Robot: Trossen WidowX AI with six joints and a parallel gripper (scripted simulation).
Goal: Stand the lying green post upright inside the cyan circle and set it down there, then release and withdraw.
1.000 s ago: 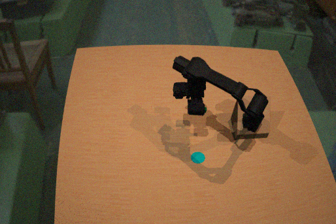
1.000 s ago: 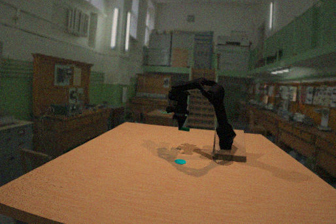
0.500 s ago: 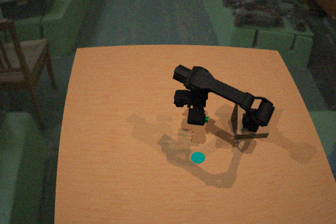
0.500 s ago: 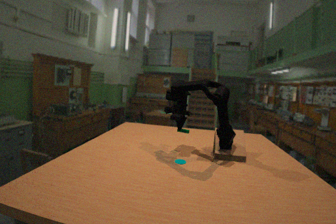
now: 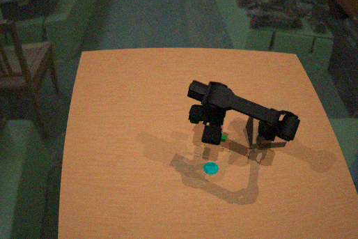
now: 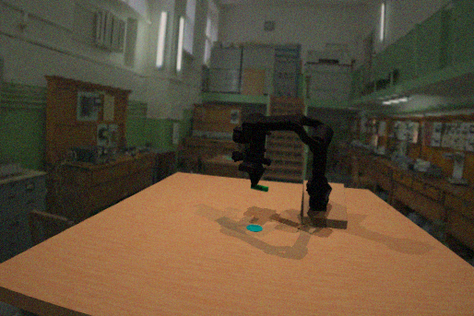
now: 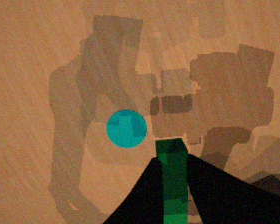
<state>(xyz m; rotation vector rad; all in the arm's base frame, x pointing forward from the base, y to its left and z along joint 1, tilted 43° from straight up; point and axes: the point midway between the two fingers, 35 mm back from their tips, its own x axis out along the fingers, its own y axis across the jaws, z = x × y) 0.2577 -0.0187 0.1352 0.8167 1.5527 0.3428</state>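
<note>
Right now the cyan circle is 150 mm below my gripper tip, 50 mm to the left of it and 20 mm behind it. Also, from my gripper tip: green post: 20 mm behind, 10 mm to the left.
</note>
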